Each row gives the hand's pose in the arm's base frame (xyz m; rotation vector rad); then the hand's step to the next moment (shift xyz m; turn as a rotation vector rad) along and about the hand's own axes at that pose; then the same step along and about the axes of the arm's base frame.
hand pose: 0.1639 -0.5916 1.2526 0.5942 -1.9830 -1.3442
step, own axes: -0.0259 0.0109 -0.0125 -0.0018 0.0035 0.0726
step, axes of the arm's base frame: 0.0267 0.0139 0.0064 -0.0521 0.0482 -0.0156
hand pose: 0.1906 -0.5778 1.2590 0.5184 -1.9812 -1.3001
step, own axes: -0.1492 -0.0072 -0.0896 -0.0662 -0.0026 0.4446
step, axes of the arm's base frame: 0.1663 0.0389 -0.0341 -0.2831 0.3216 -0.1359
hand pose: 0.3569 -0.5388 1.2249 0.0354 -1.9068 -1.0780
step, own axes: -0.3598 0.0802 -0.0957 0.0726 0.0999 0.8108
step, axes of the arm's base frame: 0.3082 0.1380 -0.1761 -0.5890 0.5693 -0.0412
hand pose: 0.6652 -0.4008 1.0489 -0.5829 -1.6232 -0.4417
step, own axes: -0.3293 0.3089 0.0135 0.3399 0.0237 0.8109
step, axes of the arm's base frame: 0.2015 0.2151 -0.3423 -0.6560 0.5402 0.2270
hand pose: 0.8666 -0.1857 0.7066 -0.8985 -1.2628 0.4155
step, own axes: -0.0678 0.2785 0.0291 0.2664 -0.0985 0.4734
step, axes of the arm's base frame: 0.0079 0.1306 -0.2567 -0.3853 0.2958 0.2623
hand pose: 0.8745 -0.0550 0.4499 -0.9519 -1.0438 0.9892
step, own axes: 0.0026 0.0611 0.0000 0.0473 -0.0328 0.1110
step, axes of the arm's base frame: -0.0106 0.0189 -0.0572 -0.0916 0.0523 0.0672
